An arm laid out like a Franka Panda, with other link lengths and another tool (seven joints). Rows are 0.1 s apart.
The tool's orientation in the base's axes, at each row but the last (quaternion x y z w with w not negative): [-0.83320, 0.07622, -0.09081, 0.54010]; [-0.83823, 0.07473, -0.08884, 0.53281]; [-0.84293, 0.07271, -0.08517, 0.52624]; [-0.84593, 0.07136, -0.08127, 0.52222]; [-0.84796, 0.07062, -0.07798, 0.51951]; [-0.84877, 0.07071, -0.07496, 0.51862]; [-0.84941, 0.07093, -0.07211, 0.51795]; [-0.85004, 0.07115, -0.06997, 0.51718]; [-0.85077, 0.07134, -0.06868, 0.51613]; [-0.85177, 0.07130, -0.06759, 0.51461]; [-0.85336, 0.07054, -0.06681, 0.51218]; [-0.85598, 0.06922, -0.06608, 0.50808]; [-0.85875, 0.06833, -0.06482, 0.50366]
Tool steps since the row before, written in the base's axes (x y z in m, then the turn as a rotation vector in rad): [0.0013, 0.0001, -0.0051, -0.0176, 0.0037, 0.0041]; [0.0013, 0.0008, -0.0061, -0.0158, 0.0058, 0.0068]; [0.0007, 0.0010, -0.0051, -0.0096, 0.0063, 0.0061]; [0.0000, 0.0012, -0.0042, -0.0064, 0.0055, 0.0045]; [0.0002, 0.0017, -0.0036, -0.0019, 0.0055, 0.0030]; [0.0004, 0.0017, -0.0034, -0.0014, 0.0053, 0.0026]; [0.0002, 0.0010, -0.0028, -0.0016, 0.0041, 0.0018]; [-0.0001, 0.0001, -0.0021, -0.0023, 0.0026, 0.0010]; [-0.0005, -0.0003, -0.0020, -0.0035, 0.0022, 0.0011]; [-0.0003, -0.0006, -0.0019, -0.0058, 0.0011, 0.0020]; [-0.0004, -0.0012, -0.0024, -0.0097, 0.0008, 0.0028]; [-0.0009, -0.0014, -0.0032, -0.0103, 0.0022, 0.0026]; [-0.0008, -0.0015, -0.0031, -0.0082, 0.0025, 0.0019]
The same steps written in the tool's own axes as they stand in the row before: [0.0009, 0.0046, 0.0024, -0.0177, -0.0047, -0.0025]; [0.0007, 0.0052, 0.0035, -0.0162, -0.0081, -0.0013]; [0.0001, 0.0041, 0.0032, -0.0103, -0.0079, 0.0008]; [-0.0005, 0.0032, 0.0029, -0.0071, -0.0062, 0.0015]; [-0.0004, 0.0024, 0.0031, -0.0028, -0.0051, 0.0031]; [-0.0001, 0.0022, 0.0031, -0.0023, -0.0047, 0.0032]; [-0.0001, 0.0020, 0.0022, -0.0023, -0.0034, 0.0024]; [-0.0002, 0.0018, 0.0010, -0.0027, -0.0020, 0.0014]; [-0.0005, 0.0019, 0.0006, -0.0038, -0.0018, 0.0007]; [-0.0003, 0.0020, 0.0003, -0.0058, -0.0020, -0.0011]; [-0.0003, 0.0027, 0.0000, -0.0096, -0.0023, -0.0024]; [-0.0008, 0.0035, 0.0001, -0.0104, -0.0028, -0.0012]; [-0.0006, 0.0035, 0.0001, -0.0084, -0.0024, -0.0003]
